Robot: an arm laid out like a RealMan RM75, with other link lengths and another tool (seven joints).
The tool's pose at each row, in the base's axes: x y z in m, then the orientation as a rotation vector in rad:
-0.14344, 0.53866, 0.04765, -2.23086, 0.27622, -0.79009
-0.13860, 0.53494, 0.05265, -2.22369, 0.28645, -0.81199
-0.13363, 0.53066, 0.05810, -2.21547, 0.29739, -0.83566
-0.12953, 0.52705, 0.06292, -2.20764, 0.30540, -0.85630
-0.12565, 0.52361, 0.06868, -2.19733, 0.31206, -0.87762
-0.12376, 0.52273, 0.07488, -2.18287, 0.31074, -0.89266
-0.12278, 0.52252, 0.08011, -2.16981, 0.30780, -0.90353
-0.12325, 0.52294, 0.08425, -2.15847, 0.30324, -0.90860
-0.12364, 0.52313, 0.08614, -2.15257, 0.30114, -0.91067
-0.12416, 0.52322, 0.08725, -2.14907, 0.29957, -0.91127
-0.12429, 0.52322, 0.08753, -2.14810, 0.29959, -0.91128
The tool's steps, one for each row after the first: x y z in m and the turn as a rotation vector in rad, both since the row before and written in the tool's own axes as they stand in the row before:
0.00763, -0.00074, -0.00185, 0.00021, 0.01967, 0.00077
0.00822, -0.00067, -0.00217, 0.00049, 0.02131, 0.00083
0.00701, -0.00073, -0.00186, 0.00137, 0.01825, -0.00010
0.00725, -0.00153, -0.00226, 0.00380, 0.01878, -0.00047
0.00487, -0.00373, -0.00227, 0.01110, 0.01279, -0.00177
0.00344, -0.00356, -0.00196, 0.01099, 0.00918, -0.00169
0.00157, -0.00331, -0.00203, 0.01090, 0.00434, -0.00103
0.00060, -0.00153, -0.00103, 0.00566, 0.00195, -0.00015
0.00015, -0.00091, -0.00081, 0.00357, 0.00062, -0.00004
0.00005, -0.00021, -0.00022, 0.00085, 0.00021, 0.00034

